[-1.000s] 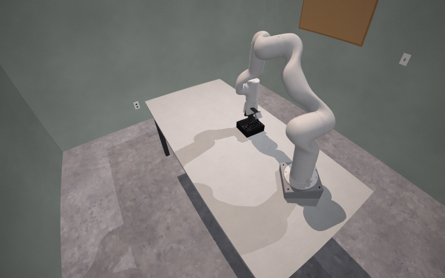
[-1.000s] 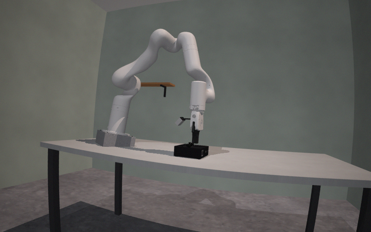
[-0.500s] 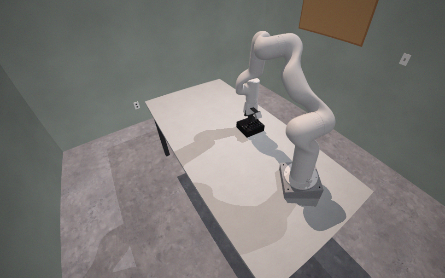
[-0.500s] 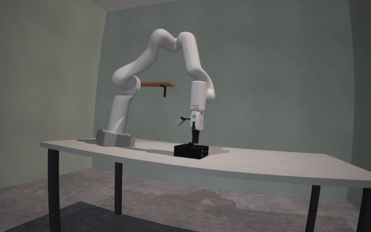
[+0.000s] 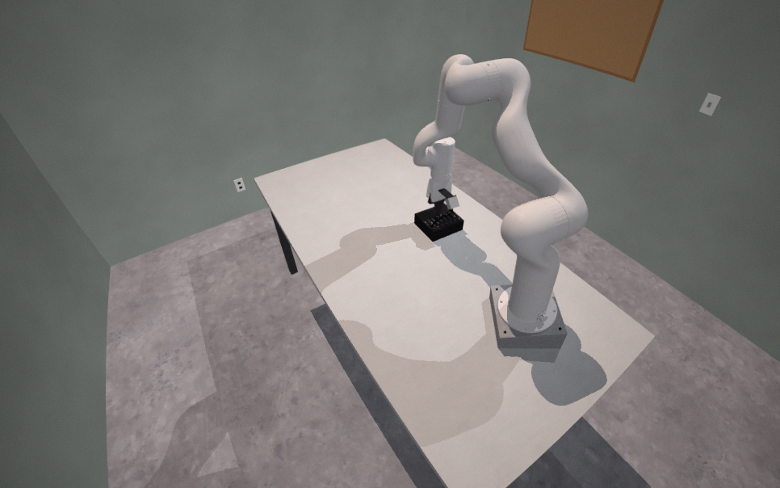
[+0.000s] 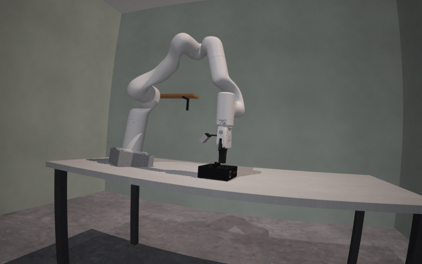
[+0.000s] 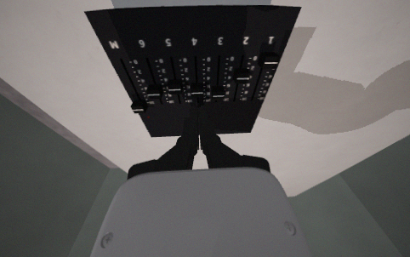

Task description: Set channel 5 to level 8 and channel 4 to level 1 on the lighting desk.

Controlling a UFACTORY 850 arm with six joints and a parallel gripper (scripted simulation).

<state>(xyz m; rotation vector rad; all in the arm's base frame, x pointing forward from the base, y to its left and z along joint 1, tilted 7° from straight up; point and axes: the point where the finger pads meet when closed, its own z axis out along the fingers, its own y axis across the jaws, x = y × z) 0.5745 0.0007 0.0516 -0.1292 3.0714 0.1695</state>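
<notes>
Now: hand 30 mm past the channel 4 fader cap and 30 mm above it. From my hand the other things lie so: channel 1 fader cap 60 mm to the left, 60 mm behind, 30 mm below; channel 5 fader cap 30 mm below, 30 mm behind, 20 mm to the right.
</notes>
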